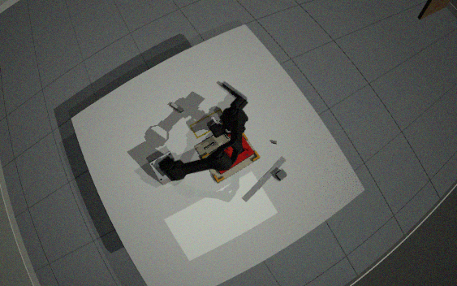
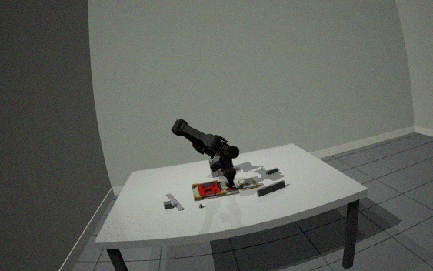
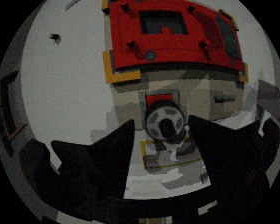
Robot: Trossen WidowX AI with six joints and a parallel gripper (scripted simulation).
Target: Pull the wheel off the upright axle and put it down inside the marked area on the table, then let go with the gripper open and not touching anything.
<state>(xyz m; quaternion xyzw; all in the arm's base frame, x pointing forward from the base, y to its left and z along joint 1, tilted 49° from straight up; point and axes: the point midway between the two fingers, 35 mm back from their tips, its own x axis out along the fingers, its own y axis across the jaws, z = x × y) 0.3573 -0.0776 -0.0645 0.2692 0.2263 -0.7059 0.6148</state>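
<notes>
Right now the wheel is right at my gripper tip.
</notes>
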